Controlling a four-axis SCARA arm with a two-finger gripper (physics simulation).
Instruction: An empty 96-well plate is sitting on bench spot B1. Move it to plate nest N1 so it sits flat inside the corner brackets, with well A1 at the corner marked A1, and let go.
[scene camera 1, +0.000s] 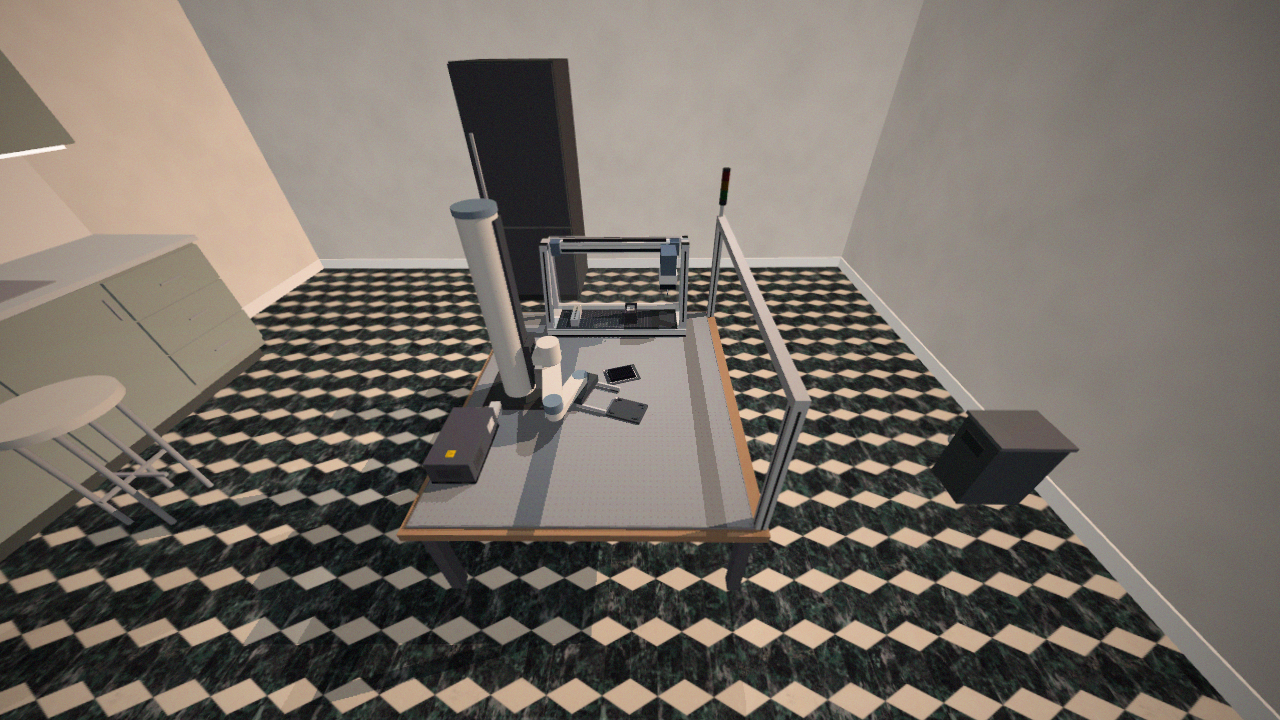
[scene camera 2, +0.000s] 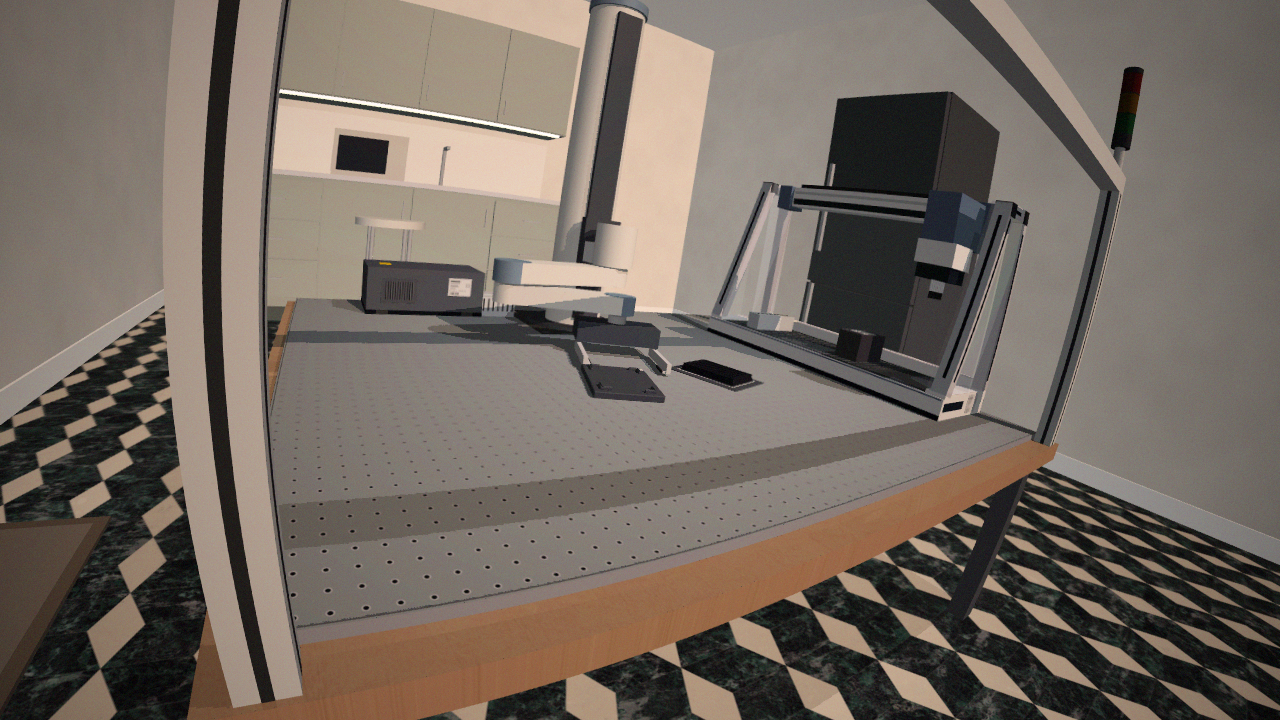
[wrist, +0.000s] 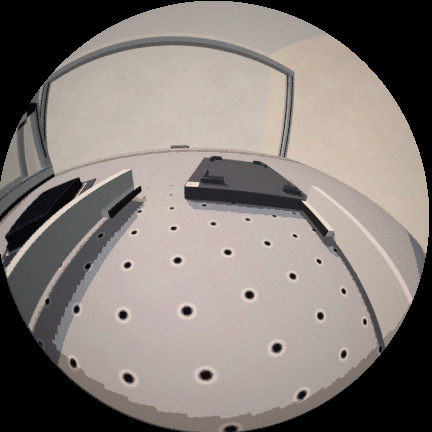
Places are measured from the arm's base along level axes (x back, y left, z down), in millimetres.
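Pixels of known places: gripper, fingertip midpoint: (scene camera 1: 613, 400) (scene camera 2: 628, 365) (wrist: 222, 182); arm's base, origin of the base link: (scene camera 1: 521, 390) (scene camera 2: 571, 326).
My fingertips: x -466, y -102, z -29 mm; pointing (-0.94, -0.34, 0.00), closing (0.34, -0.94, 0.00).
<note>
Ahead of a thing's pixels: the offset from my fingertips to its middle. "*": to the spot under its first point.
The black 96-well plate {dx -28, dy +209, dz +7 mm} (scene camera 1: 621, 373) (scene camera 2: 716, 371) (wrist: 44, 212) lies flat on bench spot B1 {* dx -106, dy +204, dz +14 mm} (scene camera 2: 739, 386) (wrist: 88, 187). The plate nest N1 {dx -67, dy -55, dz +8 mm} (scene camera 1: 628, 411) (scene camera 2: 623, 383) (wrist: 240, 181) is a dark grey block with small corner brackets, and no plate sits on it. A small pale label {* dx -11, dy +22, dz +4 mm} (wrist: 192, 184) shows at its near left corner in the wrist view; its text is too small to read. My gripper (scene camera 1: 613, 400) (scene camera 2: 626, 365) (wrist: 222, 182) is open and empty, low over the bench. Its fingers point towards the nest's near side. The plate lies outside the left finger in the wrist view.
A gantry machine {* dx +0, dy +726, dz -474 mm} (scene camera 1: 617, 243) (scene camera 2: 859, 200) stands at the bench's far end in scene camera 1. A dark instrument box {* dx +556, dy -356, dz -98 mm} (scene camera 1: 462, 445) (scene camera 2: 422, 288) stands near the arm's column (scene camera 1: 494, 304) (scene camera 2: 597, 134). A metal frame (scene camera 1: 760, 304) (wrist: 289, 115) rises along one bench edge.
</note>
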